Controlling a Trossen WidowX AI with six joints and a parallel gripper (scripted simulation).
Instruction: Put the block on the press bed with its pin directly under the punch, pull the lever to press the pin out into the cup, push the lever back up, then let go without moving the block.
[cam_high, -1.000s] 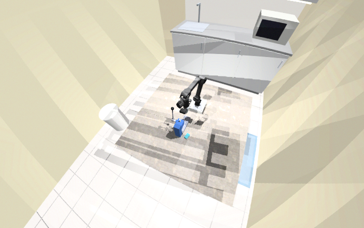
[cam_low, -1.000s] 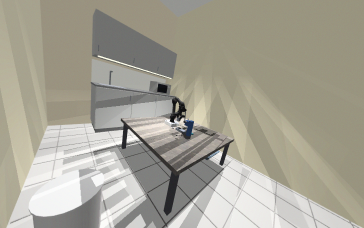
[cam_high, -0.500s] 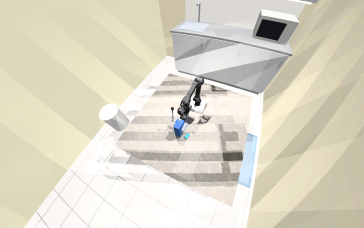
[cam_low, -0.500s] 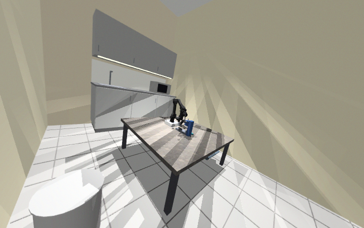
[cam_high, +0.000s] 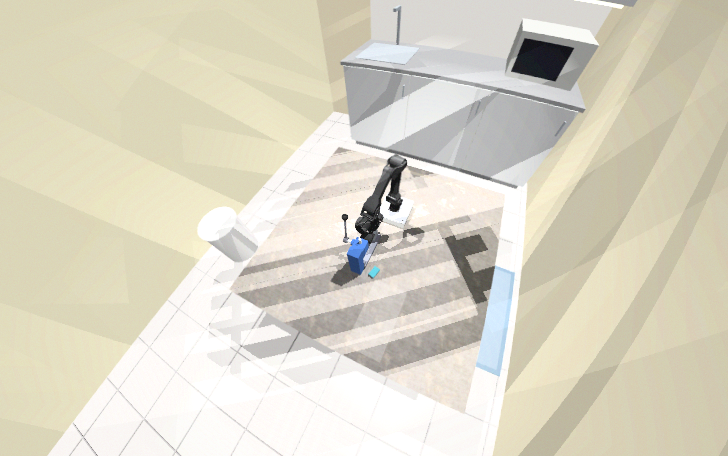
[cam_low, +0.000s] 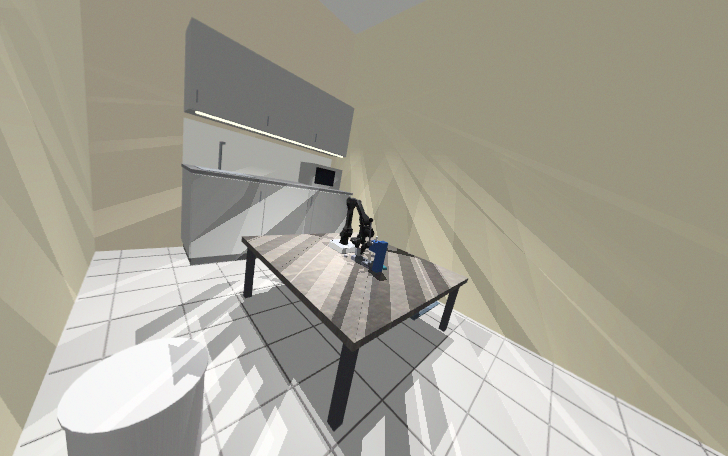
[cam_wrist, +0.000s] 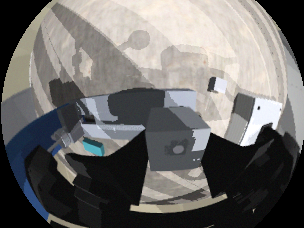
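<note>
Right now the round pin is 1 cm to the right of my gripper tip and 3 cm above it. Also, from my gripper tip: small cup 19 cm ahead, 8 cm to the left, 5 cm below; grey lever 13 cm ahead, 7 cm to the right, 21 cm above.
</note>
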